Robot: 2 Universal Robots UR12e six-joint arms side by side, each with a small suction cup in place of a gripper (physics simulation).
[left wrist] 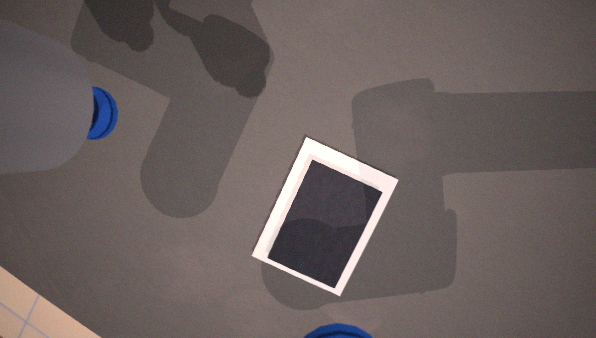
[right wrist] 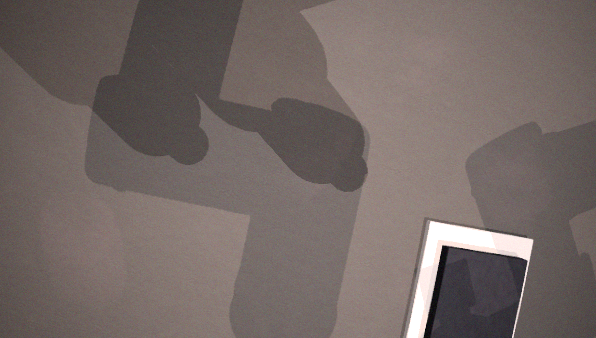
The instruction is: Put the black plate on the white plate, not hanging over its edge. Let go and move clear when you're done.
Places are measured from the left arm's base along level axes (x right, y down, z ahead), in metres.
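Pixels of known places: right hand, its tool point: (left wrist: 94,113).
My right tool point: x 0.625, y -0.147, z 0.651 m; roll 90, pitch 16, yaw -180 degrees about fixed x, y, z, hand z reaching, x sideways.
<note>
Behind a point stands the place of what it marks.
The black plate (left wrist: 325,225) @[x 0.447, y -0.015, z 0.653 m] (right wrist: 485,290) @[x 0.449, y -0.014, z 0.628 m] lies on the white plate (left wrist: 286,200) @[x 0.495, y -0.005, z 0.656 m] (right wrist: 465,236) @[x 0.479, y -0.005, z 0.589 m]. In the left wrist view a white border shows on all sides of the black plate, narrower along its lower edge, and no part of it hangs over. The two plates are turned nearly the same way. In the right wrist view they stand at the lower right, cut off by the bottom edge. Neither my left nor my right suction cup can be made out in these views. Nothing is seen touching the black plate.
A rounded grey arm part (left wrist: 40,100) @[x 0.597, y -0.211, z 0.636 m] with a blue cap (left wrist: 102,113) fills the left side of the left wrist view. Another blue round part (left wrist: 338,332) shows at its bottom edge, below the plates. Pale tiled floor (left wrist: 25,312) shows past the table's edge at the lower left.
</note>
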